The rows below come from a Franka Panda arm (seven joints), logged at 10 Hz.
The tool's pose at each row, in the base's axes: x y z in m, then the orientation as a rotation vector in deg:
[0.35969, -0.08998, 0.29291, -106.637, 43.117, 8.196]
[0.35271, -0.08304, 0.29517, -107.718, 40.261, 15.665]
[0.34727, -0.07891, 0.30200, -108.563, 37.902, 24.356]
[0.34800, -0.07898, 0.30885, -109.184, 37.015, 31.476]
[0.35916, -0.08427, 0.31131, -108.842, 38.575, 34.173]
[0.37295, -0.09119, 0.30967, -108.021, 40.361, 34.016]
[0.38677, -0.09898, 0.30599, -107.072, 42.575, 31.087]
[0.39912, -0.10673, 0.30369, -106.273, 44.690, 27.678]
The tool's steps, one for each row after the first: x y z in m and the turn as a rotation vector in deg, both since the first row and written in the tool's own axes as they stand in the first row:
[-0.00949, 0.00051, 0.00341, -2.985, -5.963, 1.222]
[-0.01853, -0.00285, 0.00282, -6.532, -12.326, 3.400]
[-0.02088, -0.00871, 0.00006, -9.733, -16.859, 5.898]
[-0.01082, -0.01569, -0.00287, -10.680, -17.703, 8.225]
[0.00380, -0.02050, -0.00487, -10.083, -16.898, 9.526]
[0.01970, -0.02349, -0.00675, -8.326, -14.269, 9.890]
[0.03381, -0.02678, -0.00954, -6.564, -11.330, 9.939]

